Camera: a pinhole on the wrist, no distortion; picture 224 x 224 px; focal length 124.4 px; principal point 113.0 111.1 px. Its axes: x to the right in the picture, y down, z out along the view. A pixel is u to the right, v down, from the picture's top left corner.
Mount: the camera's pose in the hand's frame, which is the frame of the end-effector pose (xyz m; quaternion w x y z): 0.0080 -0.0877 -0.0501 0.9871 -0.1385 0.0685 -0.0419
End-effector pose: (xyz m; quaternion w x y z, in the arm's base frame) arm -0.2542 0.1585 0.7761 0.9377 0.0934 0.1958 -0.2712
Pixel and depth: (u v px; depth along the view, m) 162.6 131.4 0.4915
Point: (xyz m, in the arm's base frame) 0.1346 0.0066 1.0029
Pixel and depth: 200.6 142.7 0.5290
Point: 0.3005 -0.0428 0.9283
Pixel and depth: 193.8 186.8 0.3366
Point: 0.1232 0.1183 0.8373
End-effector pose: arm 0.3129 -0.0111 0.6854 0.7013 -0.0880 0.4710 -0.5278
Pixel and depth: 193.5 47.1 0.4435
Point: 0.4718 -0.5348 0.8424
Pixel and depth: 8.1 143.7 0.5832
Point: 0.8817 0.2210 1.0210
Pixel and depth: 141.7 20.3 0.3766
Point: 0.4247 -0.3701 0.9741
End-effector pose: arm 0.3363 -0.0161 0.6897 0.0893 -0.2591 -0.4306 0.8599
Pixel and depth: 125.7 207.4 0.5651
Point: 0.0326 -0.4914 0.4272
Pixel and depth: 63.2 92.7 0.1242
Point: 0.3105 -0.0392 0.7906
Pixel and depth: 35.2 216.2 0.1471
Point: 0.3523 -0.1316 0.6793
